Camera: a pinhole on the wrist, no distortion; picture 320 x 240 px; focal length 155.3 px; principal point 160.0 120.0 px. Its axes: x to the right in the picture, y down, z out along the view. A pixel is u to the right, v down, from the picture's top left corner.
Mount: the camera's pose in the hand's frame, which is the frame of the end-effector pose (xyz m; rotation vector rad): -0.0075 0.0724 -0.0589 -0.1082 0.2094 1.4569
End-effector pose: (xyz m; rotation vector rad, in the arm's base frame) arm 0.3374 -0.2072 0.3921 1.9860 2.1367 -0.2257
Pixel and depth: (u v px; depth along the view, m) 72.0 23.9 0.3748
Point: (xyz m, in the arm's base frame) 0.2548 -0.0794 0.0026
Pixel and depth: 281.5 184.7 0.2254
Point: 0.6472 -0.2809 0.2941
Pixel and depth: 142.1 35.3 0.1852
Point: 0.4138 -0.1315 0.2508
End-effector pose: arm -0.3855 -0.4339 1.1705 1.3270 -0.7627 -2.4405
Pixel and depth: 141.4 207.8 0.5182
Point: -0.6408 -0.2822 1.6508
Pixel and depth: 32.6 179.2 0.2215
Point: -0.5004 -0.2852 1.2957
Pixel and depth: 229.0 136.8 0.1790
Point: -0.4707 -0.5546 1.3240
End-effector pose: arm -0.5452 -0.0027 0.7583 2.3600 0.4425 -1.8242
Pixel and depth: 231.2 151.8 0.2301
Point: -0.6178 -0.2619 0.7273
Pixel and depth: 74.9 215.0 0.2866
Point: -0.8294 -0.0987 0.8580
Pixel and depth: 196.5 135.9 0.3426
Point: -0.7204 -0.2877 0.6801
